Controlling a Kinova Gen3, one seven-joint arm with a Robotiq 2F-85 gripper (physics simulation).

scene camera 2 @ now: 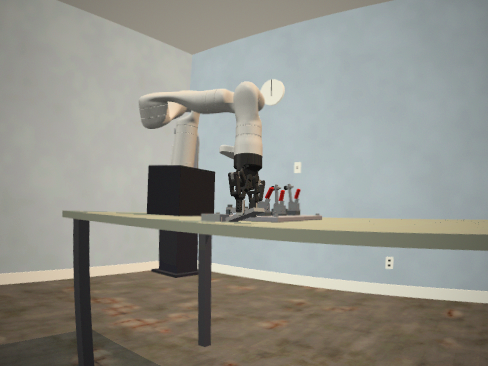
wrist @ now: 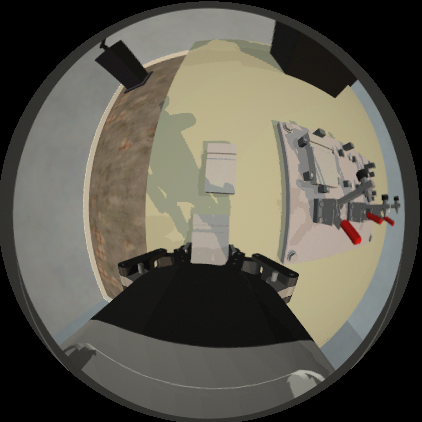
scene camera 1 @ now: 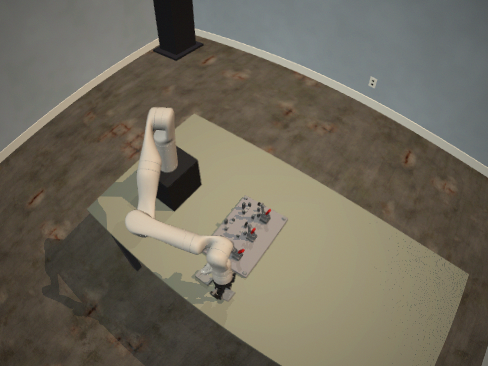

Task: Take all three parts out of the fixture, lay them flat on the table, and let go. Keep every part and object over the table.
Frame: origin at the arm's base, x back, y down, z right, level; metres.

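Seen in the pictures: gripper, fingertip midpoint: [scene camera 2: 246,216] [wrist: 209,249] [scene camera 1: 224,293]; arm's base at its link origin: [scene camera 2: 182,168] [scene camera 1: 168,164].
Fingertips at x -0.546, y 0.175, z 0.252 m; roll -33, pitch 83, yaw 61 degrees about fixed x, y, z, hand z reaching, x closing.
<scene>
Offsets run from my fingertips to a thing's top centre. "spot": to the spot under its first point. Level surfaces: height alone.
My gripper [scene camera 1: 219,294] [scene camera 2: 246,207] [wrist: 209,249] is shut on a light grey stepped part @[dz +0.000, dx +0.006, dy -0.023 m] [scene camera 1: 229,295] [scene camera 2: 245,215] [wrist: 210,235]. In scene camera 2 this part is tilted, its lower end at or very near the table top. A second grey part @[dz -0.004, dx +0.115, dy -0.002 m] [scene camera 1: 203,276] [scene camera 2: 212,217] [wrist: 220,172] lies flat on the table beside the held one, with a narrow gap in the wrist view. The fixture @[dz -0.280, dx +0.118, dy +0.003 m] [scene camera 1: 265,241] [wrist: 299,235] is a grey plate with pegs and three red-handled clamps. A pale rectangular part @[dz -0.166, dx +0.154, dy -0.022 m] [wrist: 324,167] sits between pegs at its nearest station. Its other stations are hard to make out.
The table's @[dy +0.018 m] [scene camera 1: 340,250] [scene camera 2: 400,229] [wrist: 250,95] long edge runs close beside the gripper and both loose parts, with the floor beyond. The fixture's nearest clamp @[spot: dz -0.164, dx +0.074, dy -0.026 m] [wrist: 327,211] stands upright on the other side. The black robot pedestal [scene camera 1: 181,182] [scene camera 2: 175,190] [wrist: 310,60] stands farther back.
</scene>
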